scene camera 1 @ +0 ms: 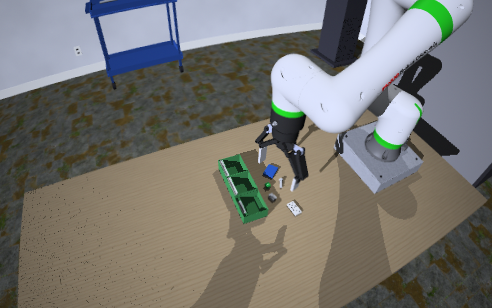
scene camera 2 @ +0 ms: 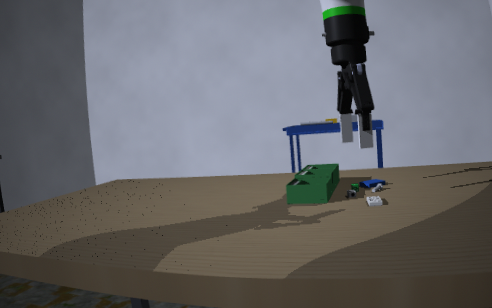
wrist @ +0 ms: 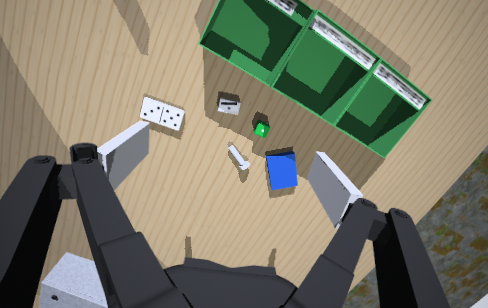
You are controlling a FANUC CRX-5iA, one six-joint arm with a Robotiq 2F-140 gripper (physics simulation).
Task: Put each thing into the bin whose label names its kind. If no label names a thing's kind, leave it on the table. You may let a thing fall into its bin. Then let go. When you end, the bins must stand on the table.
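Places are measured from the arm's base along level axes (x back, y down, z right), in millimetres.
Pixels of known places: gripper, fingertip midpoint: (scene camera 1: pixel 277 174) (scene camera 2: pixel 356 144) (wrist: pixel 232 152); arm's base, origin of the base link: (scene camera 1: pixel 381 148).
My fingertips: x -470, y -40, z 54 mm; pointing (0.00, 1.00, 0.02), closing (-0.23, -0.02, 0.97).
Ahead of a thing's pixels: the offset from my fingertips to its top centre. Level surfaces: height alone.
My gripper (scene camera 1: pixel 278 170) (scene camera 2: pixel 356 138) (wrist: pixel 232 152) is open and empty, high above the loose things. A white domino @[dx +27, dy +100, dz -85 mm] (scene camera 1: pixel 294 208) (scene camera 2: pixel 374 201) (wrist: pixel 162 114) lies flat, dots up. A small grey block with a dark slot, like a sharpener @[dx -15, dy +96, dz -12 mm] (scene camera 1: pixel 272 197) (scene camera 2: pixel 352 193) (wrist: pixel 229 106), lies near the bins. A small green piece @[dx -6, dy +91, dz +37 mm] (scene camera 1: pixel 268 185) (scene camera 2: pixel 355 187) (wrist: pixel 261 129) and a blue block @[dx +39, dy +98, dz +92 mm] (scene camera 1: pixel 270 171) (scene camera 2: pixel 373 183) (wrist: pixel 282 171) lie beside it. A pale bolt @[dx +44, dy +94, dz +26 mm] (scene camera 1: pixel 281 182) (scene camera 2: pixel 377 188) (wrist: pixel 238 157) lies between domino and blue block. Three joined green bins @[dx -95, dy +61, dz +63 mm] (scene camera 1: pixel 256 218) (scene camera 2: pixel 305 195) (wrist: pixel 400 135) stand upright; their labels are unreadable here.
All this is on a wooden table @[dy +108 mm] (scene camera 1: pixel 150 220) (scene camera 2: pixel 210 250) (wrist: pixel 200 210). The arm's grey base block (scene camera 1: pixel 367 167) (wrist: pixel 75 280) stands on the robot's side. A blue cart (scene camera 1: pixel 145 58) (scene camera 2: pixel 332 129) stands on the floor beyond the table. The table's edge shows beyond the right finger in the wrist view.
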